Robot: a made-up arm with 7 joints. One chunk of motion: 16 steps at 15 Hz.
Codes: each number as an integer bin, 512 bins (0 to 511) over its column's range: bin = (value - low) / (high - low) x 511, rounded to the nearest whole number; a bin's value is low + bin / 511 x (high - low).
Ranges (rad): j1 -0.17..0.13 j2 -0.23..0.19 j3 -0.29..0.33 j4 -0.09..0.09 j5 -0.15..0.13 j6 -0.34..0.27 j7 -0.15..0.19
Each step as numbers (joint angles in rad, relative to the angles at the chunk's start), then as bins.
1 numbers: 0.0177 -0.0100 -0.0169 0.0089 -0.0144 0.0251 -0.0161
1 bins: 320 268 225 281 247 306 201
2 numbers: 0.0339 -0.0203 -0.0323 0.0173 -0.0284 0.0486 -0.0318
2 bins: 347 255 212 305 222 326 178
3 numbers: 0.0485 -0.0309 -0.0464 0.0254 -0.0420 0.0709 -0.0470
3 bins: 372 242 201 328 197 344 155
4 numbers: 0.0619 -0.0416 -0.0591 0.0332 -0.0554 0.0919 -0.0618
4 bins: 395 229 190 350 173 362 133
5 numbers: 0.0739 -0.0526 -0.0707 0.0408 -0.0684 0.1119 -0.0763
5 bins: 415 216 181 371 149 379 111
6 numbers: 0.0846 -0.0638 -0.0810 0.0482 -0.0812 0.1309 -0.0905
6 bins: 434 202 172 392 126 394 89
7 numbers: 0.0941 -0.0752 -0.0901 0.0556 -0.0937 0.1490 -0.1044
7 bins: 450 188 165 413 103 410 69
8 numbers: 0.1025 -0.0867 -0.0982 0.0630 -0.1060 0.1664 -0.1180
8 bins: 464 174 158 434 80 424 48
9 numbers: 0.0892 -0.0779 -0.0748 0.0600 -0.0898 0.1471 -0.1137
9 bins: 442 185 177 426 110 408 55
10 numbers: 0.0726 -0.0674 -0.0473 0.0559 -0.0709 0.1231 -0.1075
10 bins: 413 198 200 414 144 388 64
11 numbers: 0.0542 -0.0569 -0.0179 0.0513 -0.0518 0.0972 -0.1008
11 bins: 382 211 224 401 179 366 74
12 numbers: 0.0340 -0.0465 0.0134 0.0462 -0.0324 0.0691 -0.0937
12 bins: 347 223 250 387 215 343 85
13 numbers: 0.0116 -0.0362 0.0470 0.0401 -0.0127 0.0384 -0.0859
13 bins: 309 236 278 369 251 317 96
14 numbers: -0.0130 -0.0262 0.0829 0.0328 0.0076 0.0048 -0.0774
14 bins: 267 248 307 349 288 289 109
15 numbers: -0.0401 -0.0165 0.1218 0.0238 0.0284 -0.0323 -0.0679
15 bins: 221 260 339 323 326 258 123
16 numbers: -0.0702 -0.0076 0.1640 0.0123 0.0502 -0.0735 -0.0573
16 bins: 170 271 374 290 365 223 139
